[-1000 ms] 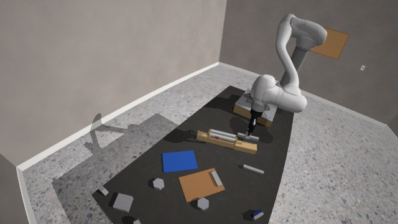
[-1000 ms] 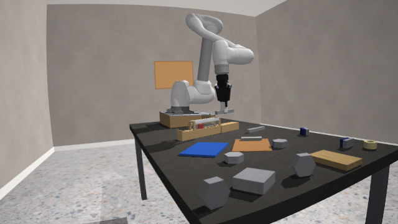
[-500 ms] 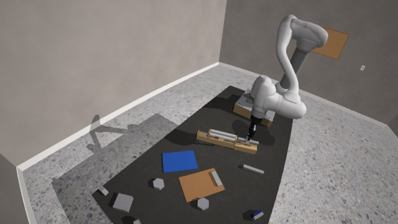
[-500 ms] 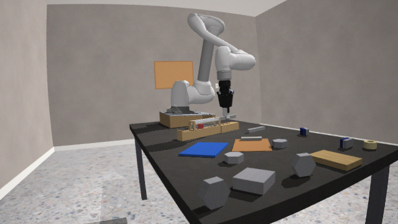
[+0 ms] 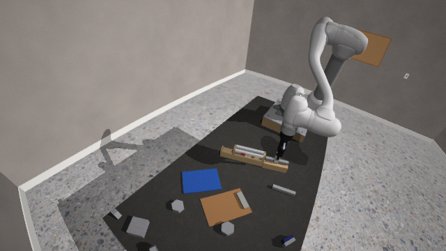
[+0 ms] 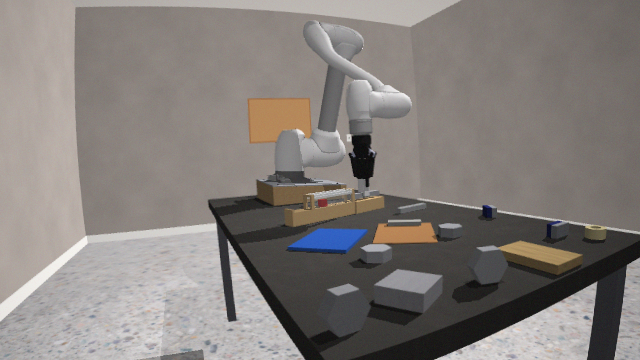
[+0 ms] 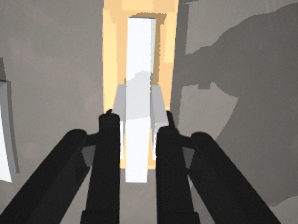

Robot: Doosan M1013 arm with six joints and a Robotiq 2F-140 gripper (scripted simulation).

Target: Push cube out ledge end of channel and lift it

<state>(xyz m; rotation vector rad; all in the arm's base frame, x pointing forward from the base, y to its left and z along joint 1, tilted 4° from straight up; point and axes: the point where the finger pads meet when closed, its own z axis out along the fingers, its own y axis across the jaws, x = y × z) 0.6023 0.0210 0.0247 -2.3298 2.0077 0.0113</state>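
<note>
Right now the grey bar is 10 mm to the left of my hand and 30 mm below it. From my hand the other things lie so: light grey stick: 160 mm ahead, 100 mm to the left, 80 mm below; then channel: 30 mm ahead, 170 mm to the right, 30 mm below; then red cube: 30 mm ahead, 210 mm to the right, 30 mm below.
</note>
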